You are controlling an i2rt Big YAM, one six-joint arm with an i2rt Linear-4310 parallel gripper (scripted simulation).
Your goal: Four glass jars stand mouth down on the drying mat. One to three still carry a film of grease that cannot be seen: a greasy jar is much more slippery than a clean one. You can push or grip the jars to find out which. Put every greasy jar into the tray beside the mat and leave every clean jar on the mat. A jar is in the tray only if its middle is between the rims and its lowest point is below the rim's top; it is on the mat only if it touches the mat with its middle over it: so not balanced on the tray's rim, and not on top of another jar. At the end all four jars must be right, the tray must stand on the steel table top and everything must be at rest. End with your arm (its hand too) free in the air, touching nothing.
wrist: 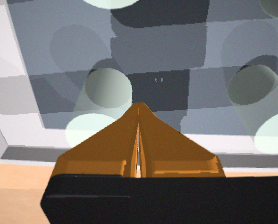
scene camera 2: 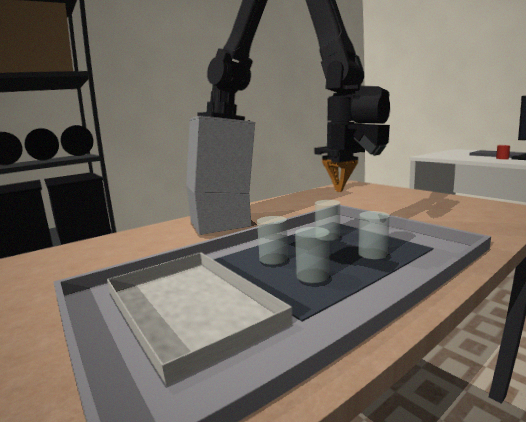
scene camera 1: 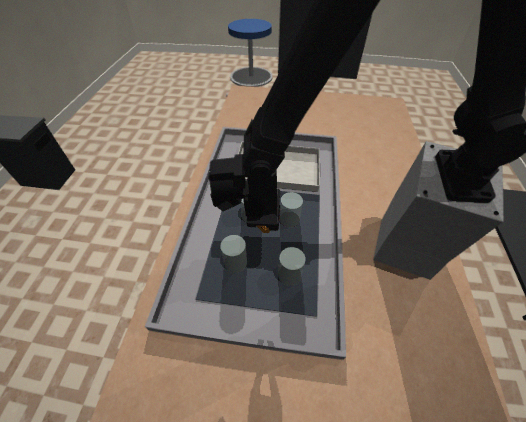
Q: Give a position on a grey steel table top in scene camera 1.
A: At 180, 309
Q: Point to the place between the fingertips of my gripper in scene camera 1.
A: At 265, 232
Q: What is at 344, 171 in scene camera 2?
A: My gripper.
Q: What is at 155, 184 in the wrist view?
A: My gripper.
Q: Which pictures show the pale tray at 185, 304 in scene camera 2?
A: Scene camera 2 and scene camera 1 only.
